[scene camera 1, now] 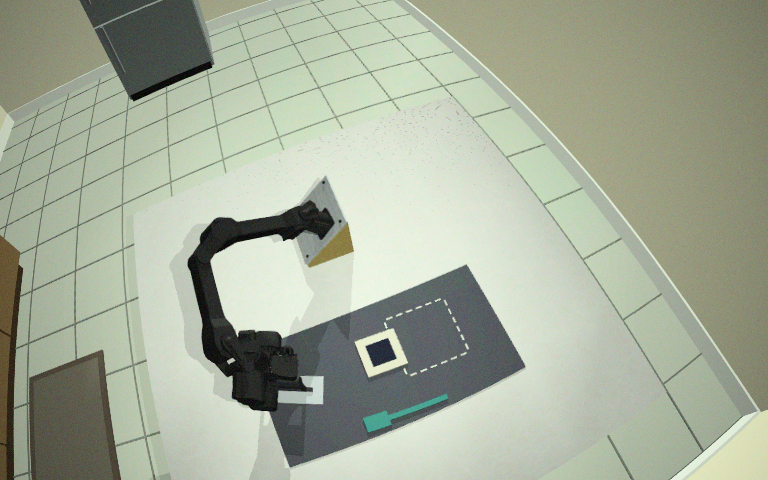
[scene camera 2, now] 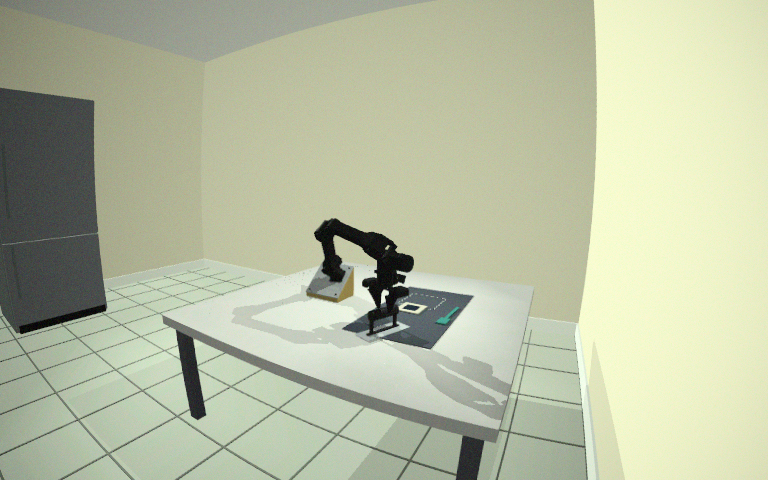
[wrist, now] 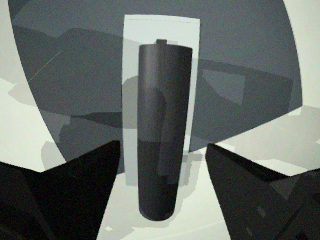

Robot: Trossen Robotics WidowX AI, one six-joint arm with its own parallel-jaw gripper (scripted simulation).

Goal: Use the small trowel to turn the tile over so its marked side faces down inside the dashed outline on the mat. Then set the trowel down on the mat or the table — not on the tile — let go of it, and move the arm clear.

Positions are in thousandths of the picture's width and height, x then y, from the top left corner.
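My gripper is visible in scene camera 1 (359,795), scene camera 2 (501,647) and the wrist view (511,623).
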